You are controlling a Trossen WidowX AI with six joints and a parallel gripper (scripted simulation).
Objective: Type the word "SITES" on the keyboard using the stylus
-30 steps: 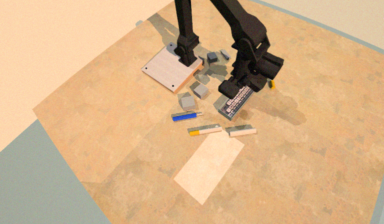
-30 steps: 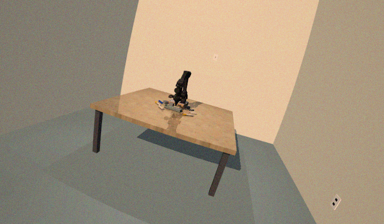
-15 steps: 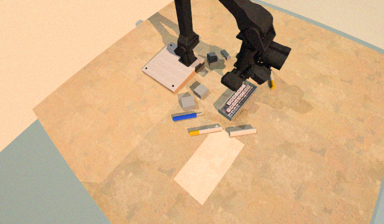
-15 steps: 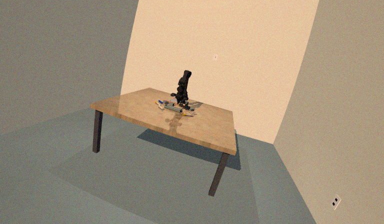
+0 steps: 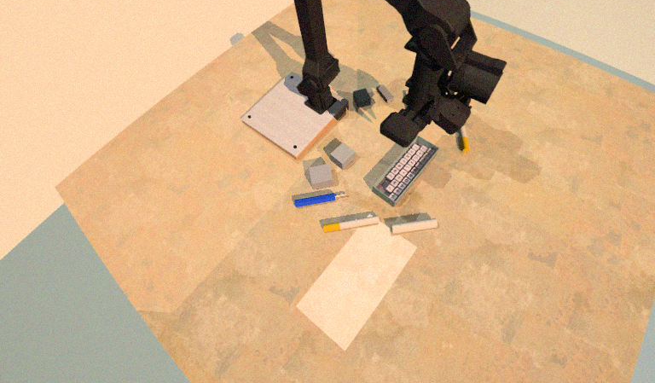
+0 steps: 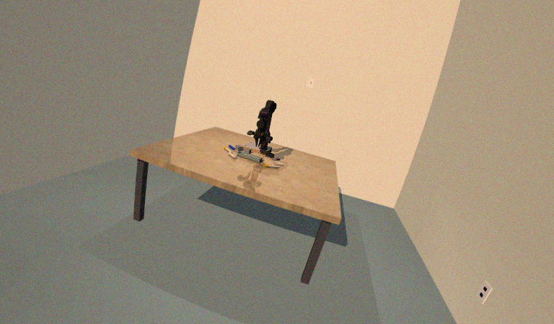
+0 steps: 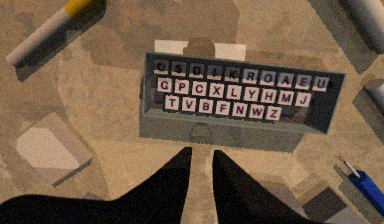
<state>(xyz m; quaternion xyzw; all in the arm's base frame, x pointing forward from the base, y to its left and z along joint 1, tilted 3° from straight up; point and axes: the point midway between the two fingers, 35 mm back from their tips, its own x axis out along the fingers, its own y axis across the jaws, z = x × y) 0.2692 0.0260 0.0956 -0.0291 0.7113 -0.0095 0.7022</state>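
Right now my gripper tip is 60 mm past the blue stylus, 210 mm to the left of it and 90 mm above it. Round my gripper tip: pale stick: 120 mm ahead, 130 mm to the right, 90 mm below; then pale pad: 80 mm behind, 170 mm to the left, 90 mm below.
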